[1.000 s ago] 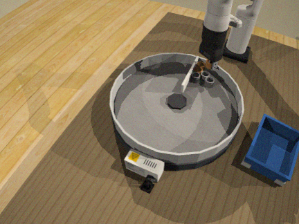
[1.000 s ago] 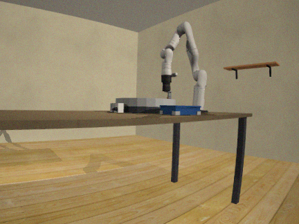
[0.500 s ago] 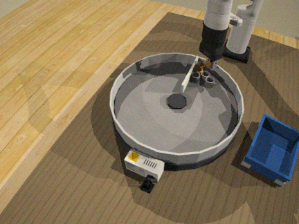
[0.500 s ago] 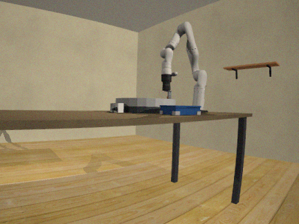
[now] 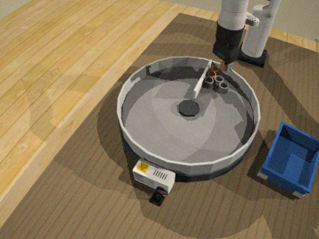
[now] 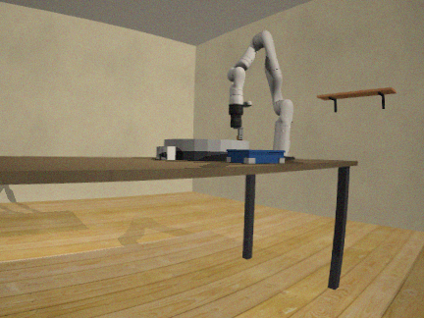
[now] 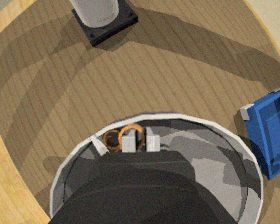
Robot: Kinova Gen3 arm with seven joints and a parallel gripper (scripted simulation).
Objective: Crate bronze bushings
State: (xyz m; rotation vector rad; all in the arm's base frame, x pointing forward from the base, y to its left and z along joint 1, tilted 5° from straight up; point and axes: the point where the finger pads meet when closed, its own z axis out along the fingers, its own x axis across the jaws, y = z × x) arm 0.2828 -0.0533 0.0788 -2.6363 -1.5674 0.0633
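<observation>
My hand is 19 cm short of the blue crate, 28 cm to the right of it and 10 cm above it. The rest, counted from my hand: turning table 18 cm ahead, 6 cm to the right, 7 cm below.
</observation>
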